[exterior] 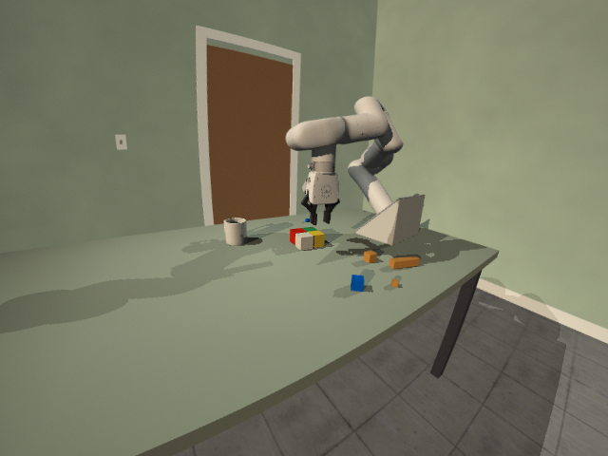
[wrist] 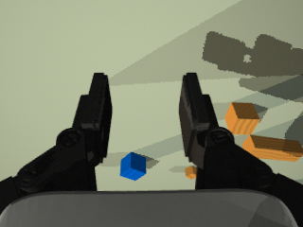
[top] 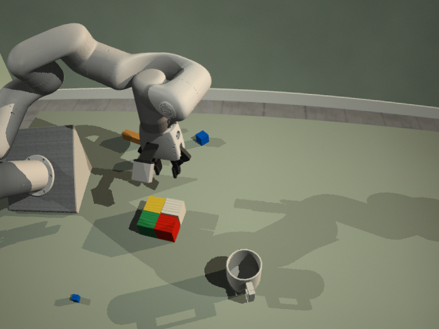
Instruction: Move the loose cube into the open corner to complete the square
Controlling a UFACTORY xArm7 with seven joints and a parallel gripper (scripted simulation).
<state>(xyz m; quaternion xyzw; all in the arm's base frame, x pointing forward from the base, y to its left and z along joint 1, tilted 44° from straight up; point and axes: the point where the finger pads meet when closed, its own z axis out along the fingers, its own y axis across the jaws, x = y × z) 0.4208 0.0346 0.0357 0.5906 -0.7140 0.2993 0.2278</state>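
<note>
The beige cube lies 1 cm ahead of my hand, 7 cm to the right of it and 10 cm below it. Also, from my hand: long orange block: 16 cm behind, 24 cm to the left, 11 cm below; red cube: 12 cm to the right, 10 cm below; yellow cube: 4 cm behind, 6 cm to the right, 10 cm below.
</note>
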